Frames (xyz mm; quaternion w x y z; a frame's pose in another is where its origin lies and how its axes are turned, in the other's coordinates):
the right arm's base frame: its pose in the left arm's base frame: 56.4 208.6 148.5 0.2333 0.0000 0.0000 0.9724
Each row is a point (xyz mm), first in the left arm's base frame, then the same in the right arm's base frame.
Working: the left arm's base frame: its pose in the right arm's base frame: -44.4 211.5 -148.5 0.2333 0.0000 0.0000 -0.9724

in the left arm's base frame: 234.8 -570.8 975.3
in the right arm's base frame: -512.6 613.6 826.8
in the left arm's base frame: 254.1 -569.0 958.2
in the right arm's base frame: -529.0 603.2 809.7
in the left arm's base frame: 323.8 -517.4 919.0
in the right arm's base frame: -567.7 525.6 770.5
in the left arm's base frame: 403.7 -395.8 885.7
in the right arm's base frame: -583.7 381.0 737.2
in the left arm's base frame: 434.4 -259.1 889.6
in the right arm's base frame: -549.1 245.3 741.1
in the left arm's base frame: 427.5 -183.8 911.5
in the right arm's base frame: -508.7 181.3 763.0
